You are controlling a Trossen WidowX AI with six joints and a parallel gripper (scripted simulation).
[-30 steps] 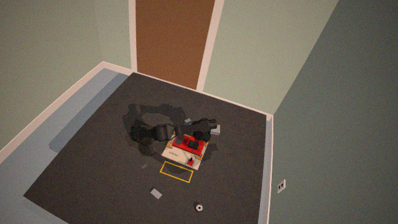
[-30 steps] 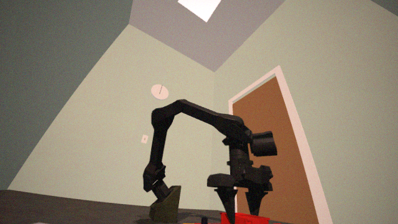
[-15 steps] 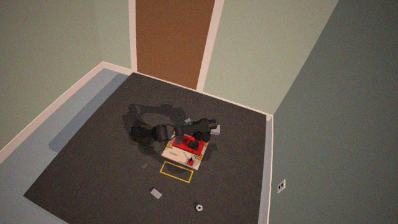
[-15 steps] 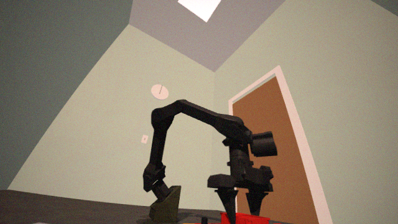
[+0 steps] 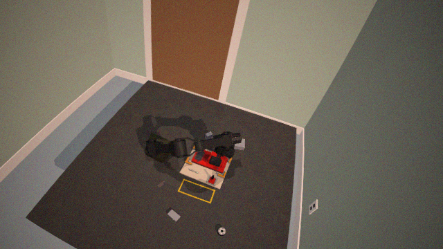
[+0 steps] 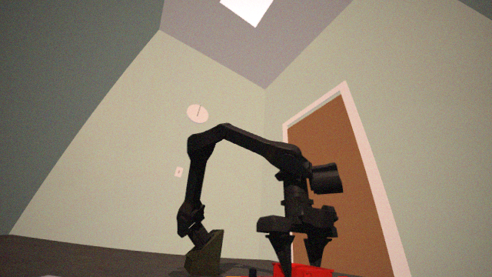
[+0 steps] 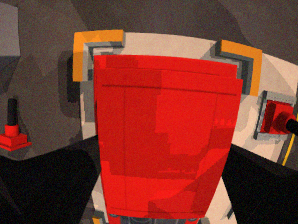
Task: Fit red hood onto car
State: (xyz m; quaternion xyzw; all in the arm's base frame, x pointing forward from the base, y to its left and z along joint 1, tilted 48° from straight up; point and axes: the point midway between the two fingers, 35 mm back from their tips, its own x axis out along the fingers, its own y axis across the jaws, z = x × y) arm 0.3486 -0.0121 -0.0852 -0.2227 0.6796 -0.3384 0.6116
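Now: gripper tip 1 cm below the red hood. Also, from my gripper tip: small wheel 11 cm ahead, 40 cm to the right, 4 cm below; cream jig plate 5 cm behind, 2 cm to the right, 3 cm below.
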